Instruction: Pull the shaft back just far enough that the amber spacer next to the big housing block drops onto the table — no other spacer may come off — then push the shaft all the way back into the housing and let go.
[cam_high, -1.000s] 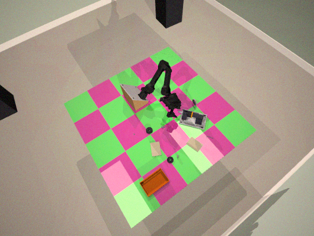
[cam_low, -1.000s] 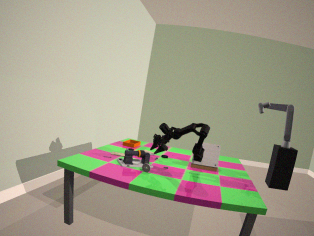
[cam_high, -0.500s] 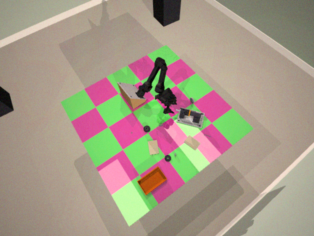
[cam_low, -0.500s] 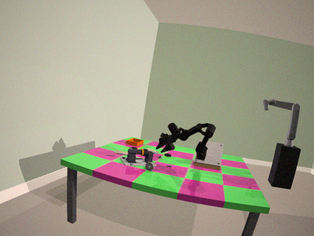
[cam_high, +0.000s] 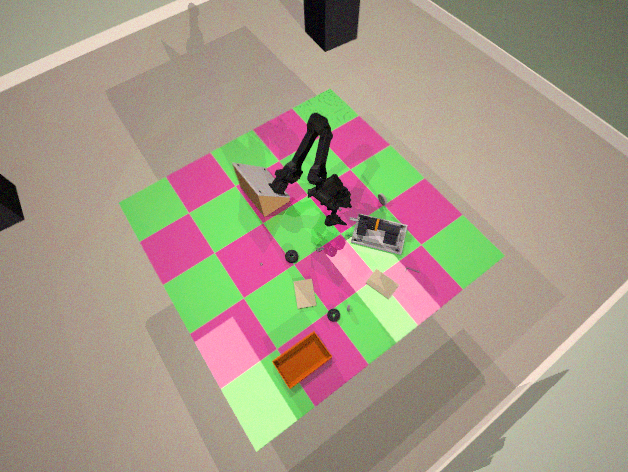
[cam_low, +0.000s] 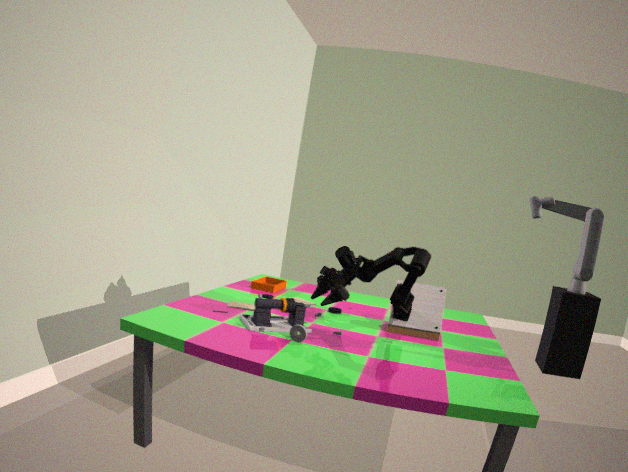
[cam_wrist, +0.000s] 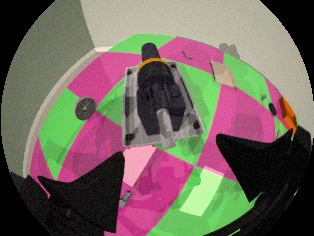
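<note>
Right now my gripper tip is 80 mm short of the grey shaft, 70 mm to the right of it and 20 mm above it. From my gripper tip the other things lie so: grey gear: 20 mm behind, 210 mm to the left, 70 mm below; then amber spacer: 100 mm ahead, 90 mm to the left, 20 mm below; then orange tray: 400 mm ahead, 480 mm to the right, 90 mm below.
</note>
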